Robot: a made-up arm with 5 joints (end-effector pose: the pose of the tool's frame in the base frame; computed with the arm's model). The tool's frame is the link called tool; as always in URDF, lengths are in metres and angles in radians.
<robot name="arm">
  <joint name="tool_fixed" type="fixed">
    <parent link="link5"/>
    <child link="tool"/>
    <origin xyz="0.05 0.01 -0.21" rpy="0 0 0"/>
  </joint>
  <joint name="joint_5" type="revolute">
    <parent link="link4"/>
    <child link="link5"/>
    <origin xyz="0.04 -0.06 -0.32" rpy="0 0 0"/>
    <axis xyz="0 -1 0"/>
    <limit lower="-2.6" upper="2.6" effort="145" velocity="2.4"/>
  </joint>
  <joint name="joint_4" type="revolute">
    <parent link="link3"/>
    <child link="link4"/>
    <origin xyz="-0.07 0.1 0.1" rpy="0 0 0"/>
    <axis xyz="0 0 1"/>
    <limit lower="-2.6" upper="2.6" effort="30" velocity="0.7"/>
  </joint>
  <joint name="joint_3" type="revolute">
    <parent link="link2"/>
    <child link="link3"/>
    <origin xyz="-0.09 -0.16 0.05" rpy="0 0 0"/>
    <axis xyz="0 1 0"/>
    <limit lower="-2.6" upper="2.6" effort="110" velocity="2.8"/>
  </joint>
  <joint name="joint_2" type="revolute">
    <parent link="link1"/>
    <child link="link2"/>
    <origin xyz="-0.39 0.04 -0.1" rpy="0 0 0"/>
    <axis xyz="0 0 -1"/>
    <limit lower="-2.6" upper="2.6" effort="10" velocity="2.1"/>
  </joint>
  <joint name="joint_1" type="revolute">
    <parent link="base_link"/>
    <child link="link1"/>
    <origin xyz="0 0 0.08" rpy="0 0 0"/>
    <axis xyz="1 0 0"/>
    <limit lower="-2.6" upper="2.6" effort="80" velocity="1.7"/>
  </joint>
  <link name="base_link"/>
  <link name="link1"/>
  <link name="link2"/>
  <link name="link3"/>
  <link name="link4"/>
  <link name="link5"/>
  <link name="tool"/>
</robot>
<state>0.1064 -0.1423 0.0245 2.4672 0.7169</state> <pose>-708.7 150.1 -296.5 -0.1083 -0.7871 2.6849</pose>
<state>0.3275 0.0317 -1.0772 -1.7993 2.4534</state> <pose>-533.4 -65.9 -147.0 1.6188 -0.7444 2.2332</pose>
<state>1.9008 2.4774 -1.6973 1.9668 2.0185</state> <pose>-302.1 161.7 47.9 1.0961 -0.9518 -0.6131</pose>
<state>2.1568 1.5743 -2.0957 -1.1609 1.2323</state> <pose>-704.0 -1.7 -24.4 -0.1611 -1.2063 -2.5786</pose>
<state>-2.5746 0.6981 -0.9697 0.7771 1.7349</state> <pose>-267.9 -34.8 76.1 0.0755 0.7025 -2.9374</pose>
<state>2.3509 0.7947 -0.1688 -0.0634 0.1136</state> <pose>-459.1 367.0 363.4 2.4298 0.7942 0.4650</pose>
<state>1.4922 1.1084 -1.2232 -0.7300 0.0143</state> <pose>-397.8 203.9 -238.3 0.2012 0.4731 -2.1531</pose>
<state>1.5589 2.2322 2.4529 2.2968 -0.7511</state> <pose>-230.6 -252.9 452.8 -3.0976 0.2830 -1.0622</pose>
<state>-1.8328 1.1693 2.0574 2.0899 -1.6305</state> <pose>-695.2 -56.4 -200.3 2.2614 1.1003 2.6420</pose>
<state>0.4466 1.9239 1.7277 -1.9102 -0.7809</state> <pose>-202.5 384.8 380.8 -1.6952 -0.7433 2.1464</pose>
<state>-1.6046 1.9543 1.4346 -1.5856 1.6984</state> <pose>-576.1 39.9 -305.3 0.5393 -1.2667 2.5574</pose>
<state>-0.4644 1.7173 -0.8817 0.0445 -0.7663</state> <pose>-521.7 -255.3 -255.3 0.0263 -0.5758 -1.7062</pose>
